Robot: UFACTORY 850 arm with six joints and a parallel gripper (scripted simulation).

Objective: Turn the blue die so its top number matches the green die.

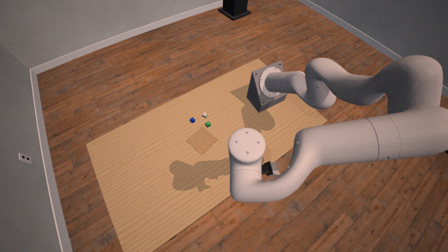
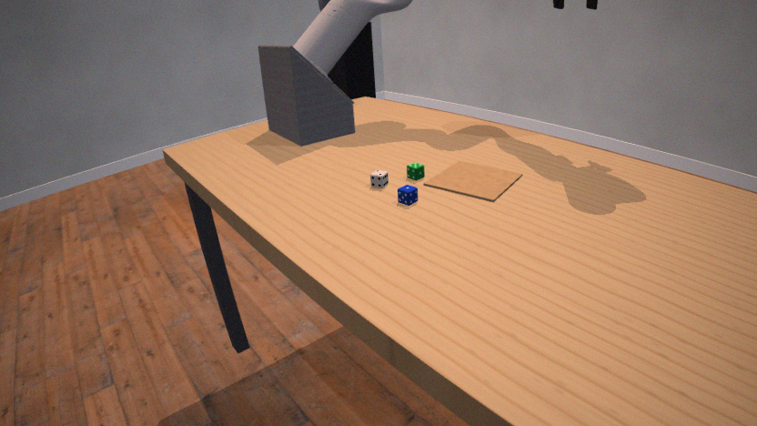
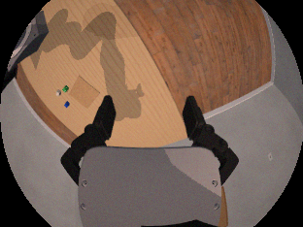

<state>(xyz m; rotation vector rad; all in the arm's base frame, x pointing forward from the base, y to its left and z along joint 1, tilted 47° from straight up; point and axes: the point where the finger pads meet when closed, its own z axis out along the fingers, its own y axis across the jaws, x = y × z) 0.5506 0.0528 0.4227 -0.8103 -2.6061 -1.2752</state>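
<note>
The blue die lies 510 mm to the right of my hand, 310 mm below it and 70 mm behind it. Round my hand: white die (490 mm to the right, 310 mm below, 150 mm behind); mat (360 mm to the right, 320 mm below, 30 mm behind); green die (420 mm to the right, 310 mm below, 130 mm behind).
</note>
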